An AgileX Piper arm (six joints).
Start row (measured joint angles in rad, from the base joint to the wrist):
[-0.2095, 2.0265, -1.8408, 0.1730, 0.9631, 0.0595]
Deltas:
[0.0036, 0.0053, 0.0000, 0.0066, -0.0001, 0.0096]
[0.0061, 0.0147, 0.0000, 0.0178, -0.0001, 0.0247]
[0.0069, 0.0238, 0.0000, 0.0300, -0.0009, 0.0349]
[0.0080, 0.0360, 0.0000, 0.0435, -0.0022, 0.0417]
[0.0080, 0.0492, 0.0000, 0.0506, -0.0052, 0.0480]
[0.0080, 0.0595, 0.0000, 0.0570, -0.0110, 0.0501]
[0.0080, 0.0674, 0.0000, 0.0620, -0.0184, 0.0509]
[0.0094, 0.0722, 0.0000, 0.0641, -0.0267, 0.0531]
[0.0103, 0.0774, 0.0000, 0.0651, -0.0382, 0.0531]
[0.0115, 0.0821, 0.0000, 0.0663, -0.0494, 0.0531]
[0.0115, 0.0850, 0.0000, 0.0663, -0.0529, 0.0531]
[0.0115, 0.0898, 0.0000, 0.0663, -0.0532, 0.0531]
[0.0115, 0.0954, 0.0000, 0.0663, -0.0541, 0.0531]
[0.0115, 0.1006, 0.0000, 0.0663, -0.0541, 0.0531]
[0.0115, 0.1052, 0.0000, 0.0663, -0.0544, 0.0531]
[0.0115, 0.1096, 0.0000, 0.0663, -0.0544, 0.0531]
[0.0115, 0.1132, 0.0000, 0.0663, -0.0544, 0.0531]
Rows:
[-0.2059, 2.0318, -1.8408, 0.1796, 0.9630, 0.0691]
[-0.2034, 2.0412, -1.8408, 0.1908, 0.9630, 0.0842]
[-0.2026, 2.0503, -1.8408, 0.2030, 0.9622, 0.0944]
[-0.2015, 2.0625, -1.8408, 0.2165, 0.9609, 0.1012]
[-0.2015, 2.0757, -1.8408, 0.2236, 0.9579, 0.1075]
[-0.2015, 2.0860, -1.8408, 0.2300, 0.9521, 0.1096]
[-0.2015, 2.0939, -1.8408, 0.2350, 0.9447, 0.1104]
[-0.2001, 2.0987, -1.8408, 0.2371, 0.9364, 0.1126]
[-0.1992, 2.1039, -1.8408, 0.2381, 0.9249, 0.1126]
[-0.1980, 2.1086, -1.8408, 0.2393, 0.9137, 0.1126]
[-0.1980, 2.1115, -1.8408, 0.2393, 0.9102, 0.1126]
[-0.1980, 2.1163, -1.8408, 0.2393, 0.9099, 0.1126]
[-0.1980, 2.1219, -1.8408, 0.2393, 0.9090, 0.1126]
[-0.1980, 2.1271, -1.8408, 0.2393, 0.9090, 0.1126]
[-0.1980, 2.1317, -1.8408, 0.2393, 0.9087, 0.1126]
[-0.1980, 2.1361, -1.8408, 0.2393, 0.9087, 0.1126]
[-0.1980, 2.1397, -1.8408, 0.2393, 0.9087, 0.1126]

